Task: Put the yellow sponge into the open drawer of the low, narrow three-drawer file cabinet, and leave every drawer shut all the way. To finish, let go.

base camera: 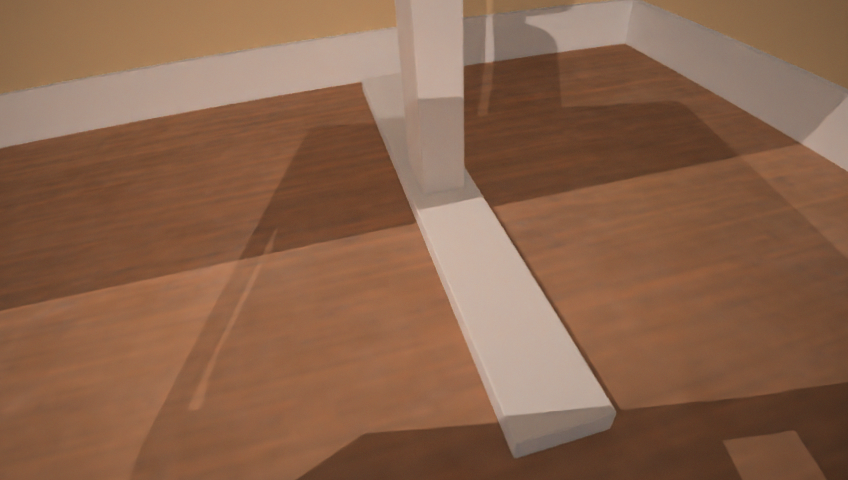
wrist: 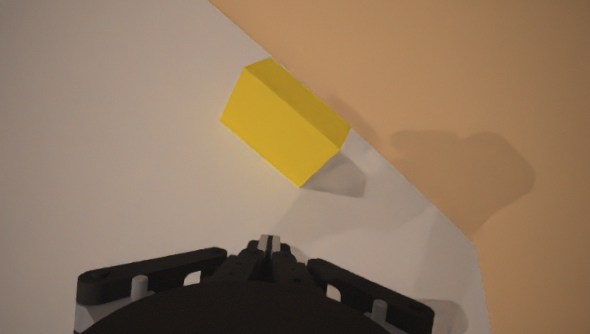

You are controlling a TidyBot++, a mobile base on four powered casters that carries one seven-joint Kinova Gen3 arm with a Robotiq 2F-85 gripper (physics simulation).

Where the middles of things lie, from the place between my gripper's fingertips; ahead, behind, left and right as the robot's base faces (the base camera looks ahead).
Scene:
Right now the yellow sponge [wrist: 269, 109] is 8 cm ahead of my hand, 8 cm to the left of it and 2 cm above it.

